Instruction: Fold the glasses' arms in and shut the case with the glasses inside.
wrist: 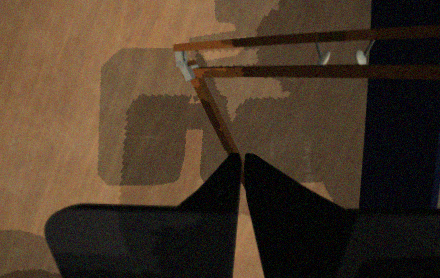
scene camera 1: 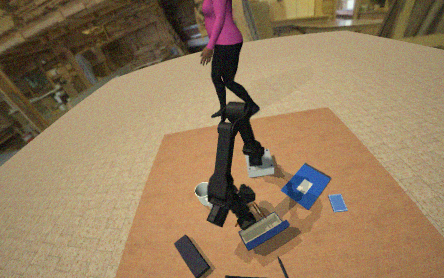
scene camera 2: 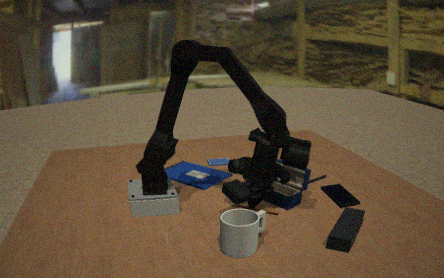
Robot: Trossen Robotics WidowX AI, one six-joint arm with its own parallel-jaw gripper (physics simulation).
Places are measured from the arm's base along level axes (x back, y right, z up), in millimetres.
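Pixels of known places: gripper, between the fingertips: (wrist: pixel 241 162) (scene camera 1: pixel 245 212) (scene camera 2: pixel 251 207); arm's base, origin of its link: (scene camera 1: pixel 255 160) (scene camera 2: pixel 154 190).
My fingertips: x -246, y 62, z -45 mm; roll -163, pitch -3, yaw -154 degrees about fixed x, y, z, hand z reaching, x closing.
Ahead of a thing's pixels: the offset from my fingertips to its top centre. "*": to the spot under its first point.
The brown-framed glasses (scene camera 1: pixel 259 210) (scene camera 2: pixel 271 213) (wrist: pixel 280 39) rest beside the case. In the wrist view their front runs to the right with a second bar along it that looks like the folded-in arm; the near arm (wrist: pixel 216 120) slants out from the grey hinge. My gripper (scene camera 2: pixel 254 205) (wrist: pixel 241 162) is shut on this near arm, part-way along it; the fingers hide the arm's end. The blue case (scene camera 1: pixel 270 237) (scene camera 2: pixel 287 199) (wrist: pixel 400 150) stands open just beyond the glasses, its pale inside showing and its lid @[* dx -153, dy -31, dz +53 mm] (scene camera 2: pixel 300 178) raised.
A grey mug @[* dx +105, dy +207, dz +20 mm] (scene camera 1: pixel 201 191) (scene camera 2: pixel 238 235) stands near the gripper. A dark box @[dx -183, dy +214, dz +25 mm] (scene camera 1: pixel 192 256) (scene camera 2: pixel 345 230), black phone @[dx -284, dy +5, dz -2 mm] (scene camera 2: pixel 340 195) and pen @[dx -247, dy -130, dz -1 mm] (scene camera 1: pixel 283 268) (scene camera 2: pixel 317 178) lie around the case. A blue folder @[dx +110, dy -293, dz -2 mm] (scene camera 1: pixel 316 192) (scene camera 2: pixel 216 179) and light blue card @[dx -2, dy -399, dz -5 mm] (scene camera 1: pixel 338 203) (scene camera 2: pixel 218 162) lie farther off.
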